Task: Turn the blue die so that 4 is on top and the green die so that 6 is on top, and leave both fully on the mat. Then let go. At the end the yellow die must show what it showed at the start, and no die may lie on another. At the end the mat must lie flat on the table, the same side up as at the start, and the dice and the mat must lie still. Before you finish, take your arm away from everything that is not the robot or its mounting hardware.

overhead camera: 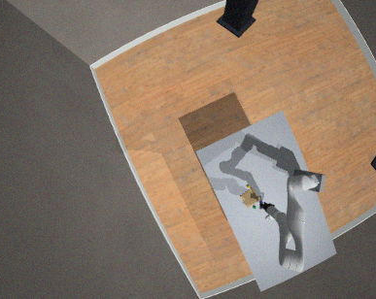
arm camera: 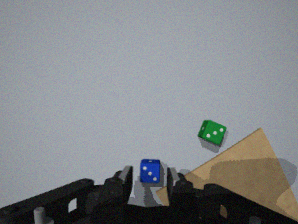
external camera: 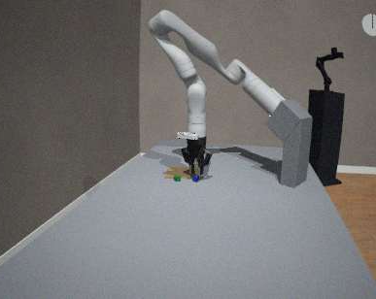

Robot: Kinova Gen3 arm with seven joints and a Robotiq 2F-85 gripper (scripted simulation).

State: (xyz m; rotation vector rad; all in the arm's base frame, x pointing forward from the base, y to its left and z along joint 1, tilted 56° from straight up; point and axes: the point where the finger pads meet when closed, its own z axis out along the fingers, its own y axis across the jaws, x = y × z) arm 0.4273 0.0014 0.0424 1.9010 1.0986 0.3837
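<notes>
The blue die lies 40 mm below my hand. From my hand the other things lie so: green die: 70 mm ahead, 20 mm to the right, 40 mm below; tan mat: 40 mm ahead, 110 mm to the right, 40 mm below; yellow die: 30 mm behind, 190 mm to the right, 40 mm below.
</notes>
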